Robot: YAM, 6 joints.
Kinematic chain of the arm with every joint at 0, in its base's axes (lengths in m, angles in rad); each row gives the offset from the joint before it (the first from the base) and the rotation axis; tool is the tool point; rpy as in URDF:
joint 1: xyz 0 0 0.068 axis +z
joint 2: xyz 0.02 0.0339 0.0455 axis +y
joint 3: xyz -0.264 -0.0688 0 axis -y
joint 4: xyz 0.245 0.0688 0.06 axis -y
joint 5: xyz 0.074 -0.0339 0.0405 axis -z
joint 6: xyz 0.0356 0 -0.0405 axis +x
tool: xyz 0 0 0 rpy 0 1.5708 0
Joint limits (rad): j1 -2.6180..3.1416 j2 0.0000..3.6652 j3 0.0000..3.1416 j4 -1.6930..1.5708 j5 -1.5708..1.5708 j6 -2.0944..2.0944
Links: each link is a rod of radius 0.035 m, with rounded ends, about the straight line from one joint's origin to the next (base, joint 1, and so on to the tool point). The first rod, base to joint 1, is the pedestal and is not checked.
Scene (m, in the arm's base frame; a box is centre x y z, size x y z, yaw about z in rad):
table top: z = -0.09
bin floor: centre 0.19 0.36 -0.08 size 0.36 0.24 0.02 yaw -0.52
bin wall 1: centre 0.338 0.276 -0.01 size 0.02 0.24 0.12 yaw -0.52
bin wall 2: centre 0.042 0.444 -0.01 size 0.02 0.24 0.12 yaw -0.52
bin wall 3: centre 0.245 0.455 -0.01 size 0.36 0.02 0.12 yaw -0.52
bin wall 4: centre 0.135 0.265 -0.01 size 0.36 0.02 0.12 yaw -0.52
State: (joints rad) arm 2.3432 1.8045 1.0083 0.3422 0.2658 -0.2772
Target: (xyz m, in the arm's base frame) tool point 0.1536 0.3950 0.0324
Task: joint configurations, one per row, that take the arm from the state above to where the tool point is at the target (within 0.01 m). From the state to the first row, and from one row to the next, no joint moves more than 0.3 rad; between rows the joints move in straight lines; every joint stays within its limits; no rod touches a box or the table.
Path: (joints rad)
1: 2.0645 1.8330 1.0389 0.3497 0.2857 -0.2772
2: 1.7858 1.8615 1.0694 0.3573 0.3057 -0.2772
3: 1.5071 1.8900 1.1000 0.3648 0.3256 -0.2772
4: 1.2284 1.9185 1.1306 0.3724 0.3456 -0.2772
5: 1.2277 2.1092 1.1351 0.3663 0.3372 -0.2772
6: 1.2271 2.2999 1.1395 0.3602 0.3289 -0.2772

